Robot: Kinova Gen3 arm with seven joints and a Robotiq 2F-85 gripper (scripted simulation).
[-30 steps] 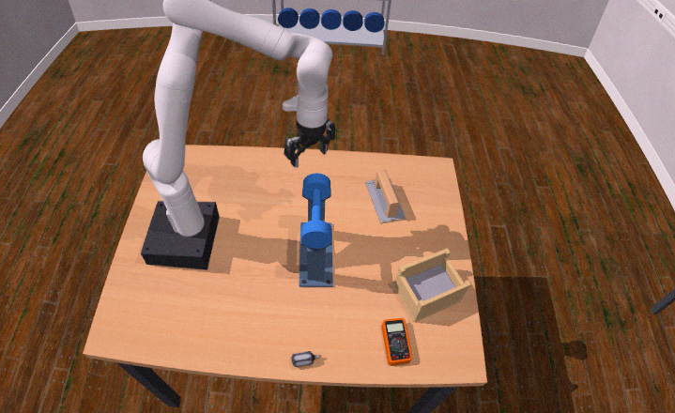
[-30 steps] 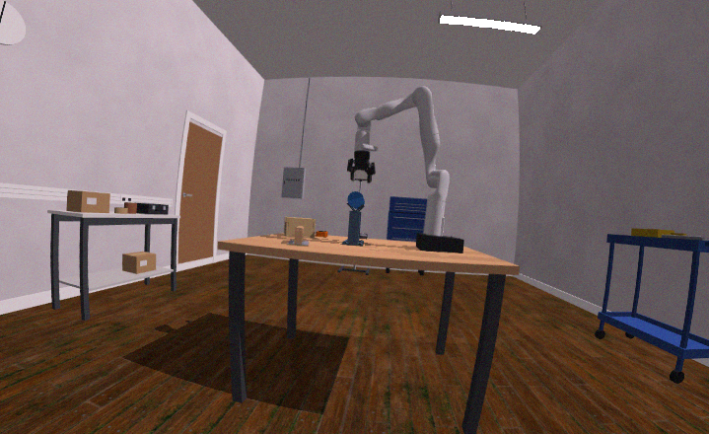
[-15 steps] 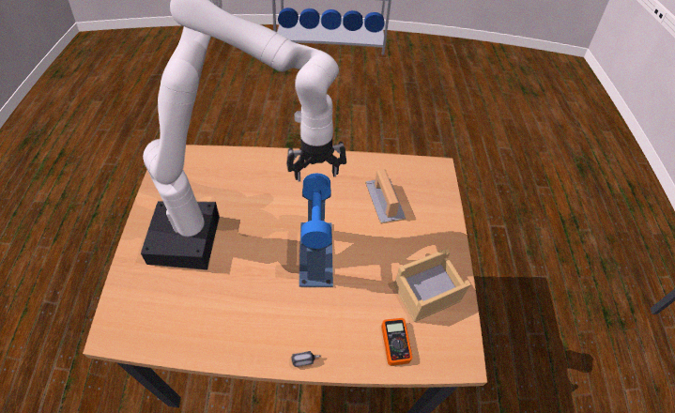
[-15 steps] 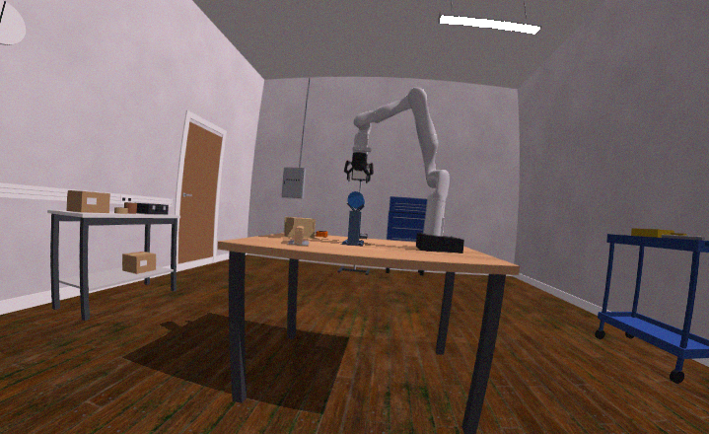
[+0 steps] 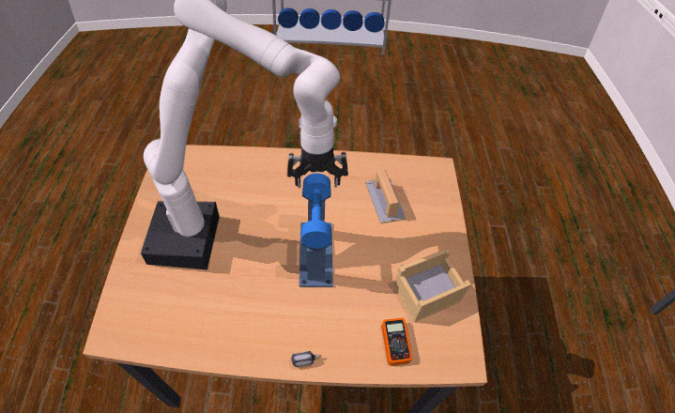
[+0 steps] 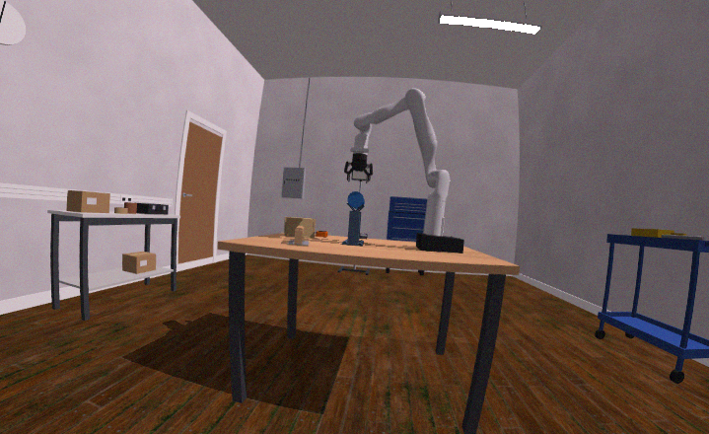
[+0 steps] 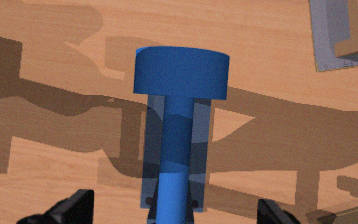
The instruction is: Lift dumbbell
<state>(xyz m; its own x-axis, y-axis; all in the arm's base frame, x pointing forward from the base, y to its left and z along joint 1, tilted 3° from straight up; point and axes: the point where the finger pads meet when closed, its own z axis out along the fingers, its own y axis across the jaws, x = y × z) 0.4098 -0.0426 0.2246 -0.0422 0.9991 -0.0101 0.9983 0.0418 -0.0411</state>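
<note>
My gripper is now 100 mm above the blue dumbbell. The rest, counted from my hand: dark grey-blue cradle (230 mm below); then wooden box (330 mm ahead, 270 mm below, 140 mm to the right).
</note>
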